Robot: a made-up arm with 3 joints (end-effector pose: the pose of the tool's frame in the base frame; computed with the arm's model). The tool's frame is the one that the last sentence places. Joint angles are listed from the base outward.
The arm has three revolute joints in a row. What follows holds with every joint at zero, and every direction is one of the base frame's. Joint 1 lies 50 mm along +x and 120 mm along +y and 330 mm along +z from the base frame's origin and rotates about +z. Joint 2 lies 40 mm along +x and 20 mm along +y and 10 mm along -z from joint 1 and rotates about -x. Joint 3 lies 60 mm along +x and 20 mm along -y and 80 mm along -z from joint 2 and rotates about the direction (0.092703, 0.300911, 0.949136). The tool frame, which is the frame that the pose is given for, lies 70 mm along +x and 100 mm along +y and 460 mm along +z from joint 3; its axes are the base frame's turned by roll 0.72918, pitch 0.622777 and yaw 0.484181 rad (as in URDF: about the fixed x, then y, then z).
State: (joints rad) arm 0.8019 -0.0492 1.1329
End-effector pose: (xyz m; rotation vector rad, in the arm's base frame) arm 0.0932 0.3486 0.6888 -0.2934 1.4438 1.8874
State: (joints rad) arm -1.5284 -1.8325 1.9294
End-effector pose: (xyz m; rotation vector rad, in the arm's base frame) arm -0.3057 -0.0707 0.3825 0.0661 -0.6333 1.1094
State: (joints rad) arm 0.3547 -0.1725 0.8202
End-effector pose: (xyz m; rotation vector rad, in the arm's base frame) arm 0.2085 0.2492 0.7015 0.2775 1.2042 1.3333
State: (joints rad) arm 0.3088 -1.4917 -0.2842
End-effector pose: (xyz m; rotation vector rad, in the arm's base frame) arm 0.3075 -0.1713 0.4250 1.9639 0.8423 0.6415
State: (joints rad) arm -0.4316 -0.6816 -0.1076
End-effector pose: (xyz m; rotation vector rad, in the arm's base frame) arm 0.1332 -0.0943 0.6650 1.3142 0.3566 0.0106
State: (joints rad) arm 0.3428 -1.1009 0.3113
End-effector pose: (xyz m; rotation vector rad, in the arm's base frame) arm 0.3138 -0.0775 0.5698 1.3872 0.8460 1.2436
